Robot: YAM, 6 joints.
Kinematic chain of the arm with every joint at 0, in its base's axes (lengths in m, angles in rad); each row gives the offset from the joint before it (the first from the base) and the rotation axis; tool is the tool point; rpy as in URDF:
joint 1: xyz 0 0 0.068 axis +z
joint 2: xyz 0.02 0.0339 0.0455 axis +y
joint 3: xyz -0.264 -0.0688 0 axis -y
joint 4: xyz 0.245 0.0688 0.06 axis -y
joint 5: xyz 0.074 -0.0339 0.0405 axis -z
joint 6: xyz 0.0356 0 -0.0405 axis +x
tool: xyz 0 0 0 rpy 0 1.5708 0
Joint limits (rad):
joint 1: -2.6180..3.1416
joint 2: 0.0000..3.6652
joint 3: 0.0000..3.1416
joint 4: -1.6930..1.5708
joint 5: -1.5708..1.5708
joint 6: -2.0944..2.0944
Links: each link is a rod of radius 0.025 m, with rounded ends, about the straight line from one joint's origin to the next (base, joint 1, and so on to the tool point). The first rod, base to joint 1, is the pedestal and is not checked.
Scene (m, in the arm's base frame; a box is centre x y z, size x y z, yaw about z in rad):
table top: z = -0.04
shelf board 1: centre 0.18 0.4 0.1 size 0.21 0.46 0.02 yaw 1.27
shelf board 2: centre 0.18 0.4 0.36 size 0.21 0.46 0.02 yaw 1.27
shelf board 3: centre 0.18 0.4 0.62 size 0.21 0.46 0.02 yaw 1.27
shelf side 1: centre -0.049 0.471 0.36 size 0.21 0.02 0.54 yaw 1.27
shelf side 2: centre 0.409 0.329 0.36 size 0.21 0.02 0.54 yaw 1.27
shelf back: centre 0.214 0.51 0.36 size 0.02 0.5 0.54 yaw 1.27
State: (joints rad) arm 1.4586 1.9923 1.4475 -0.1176 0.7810 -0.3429
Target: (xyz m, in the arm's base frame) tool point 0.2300 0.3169 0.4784
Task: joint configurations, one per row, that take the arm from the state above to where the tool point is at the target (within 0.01 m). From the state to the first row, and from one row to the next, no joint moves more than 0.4 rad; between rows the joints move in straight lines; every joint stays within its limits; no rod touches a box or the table.
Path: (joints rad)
1: 1.0948 1.8929 1.3098 -0.4327 0.7297 -0.3693
2: 0.7310 1.7934 1.1720 -0.7478 0.6785 -0.3956
3: 0.3671 1.6940 1.0343 -1.0628 0.6272 -0.4220
4: 0.0033 1.5946 0.8966 -1.3779 0.5759 -0.4483
5: -0.3605 1.4952 0.7589 -1.6930 0.5246 -0.4747
6: -0.0564 1.4258 0.9310 -1.3194 0.6122 -0.4417
7: 0.2477 1.3565 1.1031 -0.9457 0.6998 -0.4088
8: 0.5518 1.2871 1.2752 -0.5721 0.7874 -0.3758
9: 0.8559 1.2178 1.4473 -0.1985 0.8750 -0.3429
10: 0.9318 1.4648 1.6425 -0.0954 0.8330 -0.3429
11: 1.0077 1.7117 1.8377 0.0077 0.7909 -0.3429

